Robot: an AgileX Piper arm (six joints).
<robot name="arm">
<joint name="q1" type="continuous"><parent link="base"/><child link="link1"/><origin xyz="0 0 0.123"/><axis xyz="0 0 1"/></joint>
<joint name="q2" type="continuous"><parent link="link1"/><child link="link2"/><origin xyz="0 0 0"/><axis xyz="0 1 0"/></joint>
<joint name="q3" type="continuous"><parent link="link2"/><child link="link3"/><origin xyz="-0.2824 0 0.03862"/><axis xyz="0 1 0"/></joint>
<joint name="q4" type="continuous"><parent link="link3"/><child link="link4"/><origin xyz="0.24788 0 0.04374"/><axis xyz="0.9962 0 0.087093"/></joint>
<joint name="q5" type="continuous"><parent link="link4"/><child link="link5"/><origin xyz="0 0 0"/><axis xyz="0 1 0"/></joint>
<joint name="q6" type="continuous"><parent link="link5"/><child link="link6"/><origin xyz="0.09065 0 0.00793"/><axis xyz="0.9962 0 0.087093"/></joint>
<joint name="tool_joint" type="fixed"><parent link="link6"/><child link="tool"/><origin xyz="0 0 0" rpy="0 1.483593 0"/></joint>
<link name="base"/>
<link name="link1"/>
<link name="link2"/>
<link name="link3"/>
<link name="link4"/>
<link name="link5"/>
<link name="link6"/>
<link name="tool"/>
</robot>
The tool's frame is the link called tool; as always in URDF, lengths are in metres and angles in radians. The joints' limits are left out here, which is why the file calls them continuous.
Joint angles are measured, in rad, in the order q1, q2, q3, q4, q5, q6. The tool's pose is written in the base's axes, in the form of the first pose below.
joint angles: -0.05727 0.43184 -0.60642 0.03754 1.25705 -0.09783
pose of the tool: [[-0.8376 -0.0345 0.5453 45.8], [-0.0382 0.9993 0.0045 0.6], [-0.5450 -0.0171 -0.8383 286.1], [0 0 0 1]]
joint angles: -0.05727 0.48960 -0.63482 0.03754 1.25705 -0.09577
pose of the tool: [[-0.8532 -0.0332 0.5205 55.2], [-0.0352 0.9994 0.0059 0.1], [-0.5203 -0.0133 -0.8539 291.3], [0 0 0 1]]
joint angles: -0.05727 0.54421 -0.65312 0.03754 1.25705 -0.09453
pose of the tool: [[-0.8716 -0.0325 0.4892 64.5], [-0.0330 0.9994 0.0077 -0.4], [-0.4891 -0.0094 -0.8722 293.3], [0 0 0 1]]
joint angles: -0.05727 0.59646 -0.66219 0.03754 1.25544 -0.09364
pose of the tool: [[-0.8912 -0.0320 0.4526 73.7], [-0.0309 0.9995 0.0098 -1.0], [-0.4526 -0.0053 -0.8917 292.4], [0 0 0 1]]
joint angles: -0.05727 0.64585 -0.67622 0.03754 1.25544 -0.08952
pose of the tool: [[-0.9067 -0.0284 0.4208 82.4], [-0.0259 0.9996 0.0116 -1.5], [-0.4210 -0.0004 -0.9071 292.5], [0 0 0 1]]
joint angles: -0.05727 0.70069 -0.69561 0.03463 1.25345 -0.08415
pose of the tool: [[-0.9205 -0.0231 0.3901 92.5], [-0.0206 0.9997 0.0106 -2.3], [-0.3903 0.0017 -0.9207 293.3], [0 0 0 1]]
